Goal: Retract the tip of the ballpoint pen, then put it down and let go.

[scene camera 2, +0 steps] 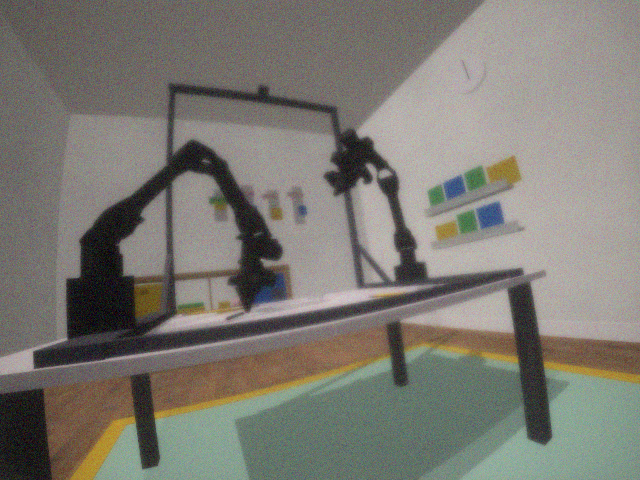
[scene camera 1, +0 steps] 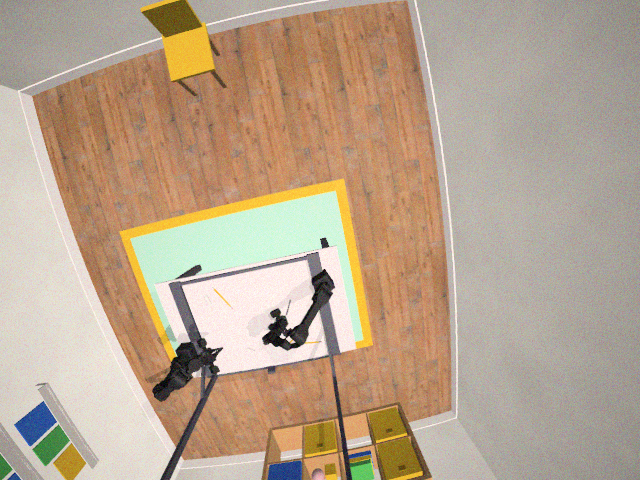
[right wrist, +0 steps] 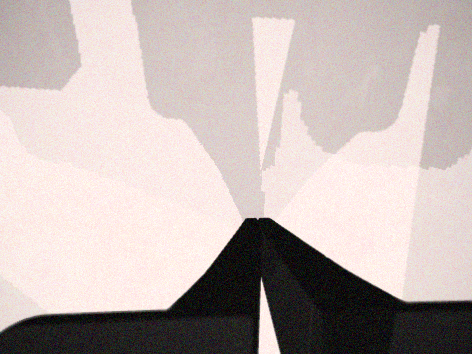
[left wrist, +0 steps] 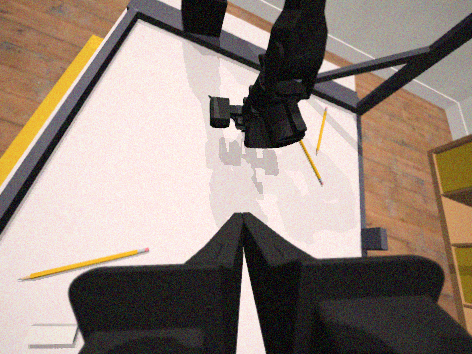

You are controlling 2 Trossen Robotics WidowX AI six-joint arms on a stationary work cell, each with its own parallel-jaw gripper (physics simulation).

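Seen in the pictures: left gripper, fingertip midpoint: (scene camera 2: 334,195) (scene camera 1: 222,347) (left wrist: 241,220); right gripper, fingertip midpoint: (scene camera 2: 247,312) (scene camera 1: 284,315) (right wrist: 257,230) (left wrist: 242,130); left arm's base, origin of the base link: (scene camera 2: 409,263) (scene camera 1: 184,356); right arm's base, origin of the base link: (scene camera 1: 323,286).
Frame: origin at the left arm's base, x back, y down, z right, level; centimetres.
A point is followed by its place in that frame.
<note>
The ballpoint pen shows as a thin dark line (scene camera 1: 288,307) @(x -75.9, y 8.0, z -19.3 cm) (scene camera 2: 236,314) @(x -75.5, y 8.1, z -19.2 cm) lying on the white table top beside my right gripper; in the left wrist view a small dark end (left wrist: 210,97) @(x -78.0, y 8.2, z -24.0 cm) shows past the right arm's camera block. It does not show in the right wrist view. Its tip and button are too small to make out. My right gripper (scene camera 2: 248,307) @(x -72.2, y 8.5, z -13.6 cm) (right wrist: 257,230) @(x -72.2, y 8.5, z -13.6 cm) points down close above the table, shut with nothing between its fingers. My left gripper (scene camera 1: 221,349) @(x -42.5, y -24.1, z -18.4 cm) (left wrist: 241,220) @(x -42.5, y -24.1, z -18.4 cm) is raised high at the table's other side, shut and empty.
A yellow pencil (scene camera 1: 222,298) @(x -35.2, y 8.0, z -33.3 cm) (left wrist: 85,263) @(x -35.1, y 8.0, z -33.8 cm) lies apart from both arms. Two more pencils (left wrist: 311,163) @(x -70.1, y 8.2, z 7.2 cm) (left wrist: 321,131) @(x -82.0, y 8.2, z 9.6 cm) lie beyond the right arm. A pale block (left wrist: 52,335) @(x -25.1, y 7.5, z -33.5 cm) lies at the lower left of the left wrist view. Dark frame rails edge the table.
</note>
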